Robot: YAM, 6 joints.
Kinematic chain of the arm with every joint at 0, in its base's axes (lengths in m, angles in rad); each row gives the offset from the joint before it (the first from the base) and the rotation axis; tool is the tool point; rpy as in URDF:
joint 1: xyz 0 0 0.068 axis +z
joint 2: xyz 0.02 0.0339 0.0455 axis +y
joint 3: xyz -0.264 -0.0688 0 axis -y
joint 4: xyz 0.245 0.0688 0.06 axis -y
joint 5: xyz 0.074 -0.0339 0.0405 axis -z
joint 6: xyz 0.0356 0 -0.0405 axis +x
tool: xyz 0 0 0 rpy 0 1.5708 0
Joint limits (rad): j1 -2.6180..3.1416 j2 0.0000..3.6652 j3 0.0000..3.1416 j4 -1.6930..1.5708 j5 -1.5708..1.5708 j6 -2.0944..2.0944
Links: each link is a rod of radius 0.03 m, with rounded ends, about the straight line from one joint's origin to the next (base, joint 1, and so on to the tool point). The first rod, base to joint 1, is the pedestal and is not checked.
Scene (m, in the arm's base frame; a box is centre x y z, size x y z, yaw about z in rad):
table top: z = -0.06
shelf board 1: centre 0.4 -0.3 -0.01 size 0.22 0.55 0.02 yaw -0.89
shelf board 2: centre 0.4 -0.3 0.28 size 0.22 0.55 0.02 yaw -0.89
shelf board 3: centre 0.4 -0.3 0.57 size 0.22 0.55 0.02 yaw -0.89
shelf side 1: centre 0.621 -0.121 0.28 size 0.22 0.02 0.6 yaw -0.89
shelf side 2: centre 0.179 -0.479 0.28 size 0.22 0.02 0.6 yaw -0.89
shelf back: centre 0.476 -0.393 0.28 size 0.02 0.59 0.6 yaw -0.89
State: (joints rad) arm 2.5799 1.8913 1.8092 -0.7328 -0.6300 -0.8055
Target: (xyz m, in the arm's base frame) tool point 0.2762 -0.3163 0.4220
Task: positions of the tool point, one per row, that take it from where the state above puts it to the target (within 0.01 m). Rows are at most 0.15 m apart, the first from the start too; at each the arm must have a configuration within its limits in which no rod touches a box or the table.
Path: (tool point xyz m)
1: -0.3123 0.1799 0.4432
2: -0.2218 0.1248 0.5357
3: -0.1083 0.0462 0.5864
4: 0.0100 -0.0450 0.5827
5: 0.1130 -0.1332 0.5239
6: 0.1843 -0.2028 0.4220
7: 0.2238 -0.2425 0.4528
8: 0.2542 -0.2757 0.4677
9: 0.2736 -0.3004 0.4669
10: 0.2812 -0.3144 0.4511
11: 0.2762 -0.3163 0.4220

